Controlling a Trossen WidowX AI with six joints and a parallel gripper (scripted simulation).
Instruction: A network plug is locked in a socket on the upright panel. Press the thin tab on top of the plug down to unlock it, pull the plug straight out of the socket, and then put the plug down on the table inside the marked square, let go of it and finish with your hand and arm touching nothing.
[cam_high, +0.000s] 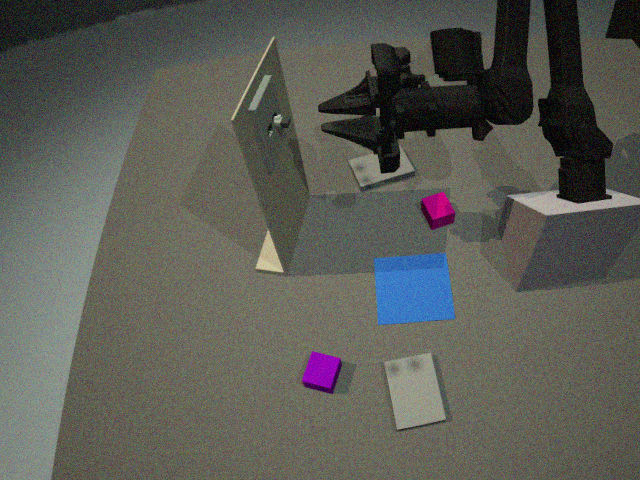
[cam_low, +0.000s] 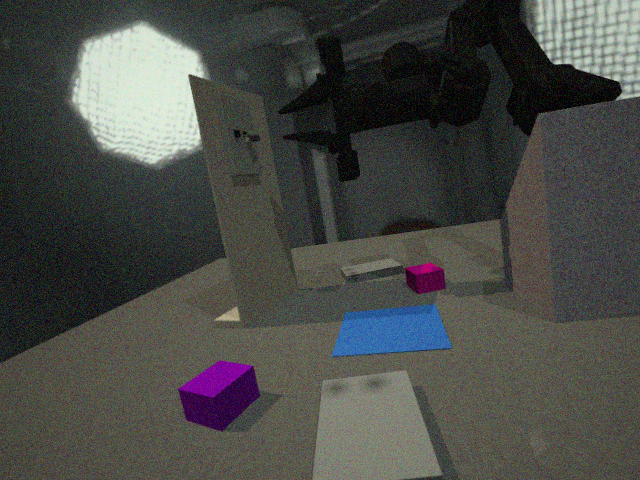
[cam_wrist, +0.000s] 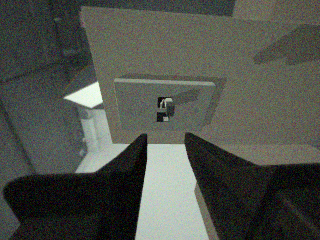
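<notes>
Now: gripper tip 60 mm short of the network plug and 20 mm to the left of it. Round my gripper tip: magenta block 170 mm behind, 10 mm to the right, 260 mm below; then socket panel 80 mm ahead, 20 mm to the right, 110 mm below; then blue marked square 100 mm behind, 120 mm to the left, 270 mm below.
</notes>
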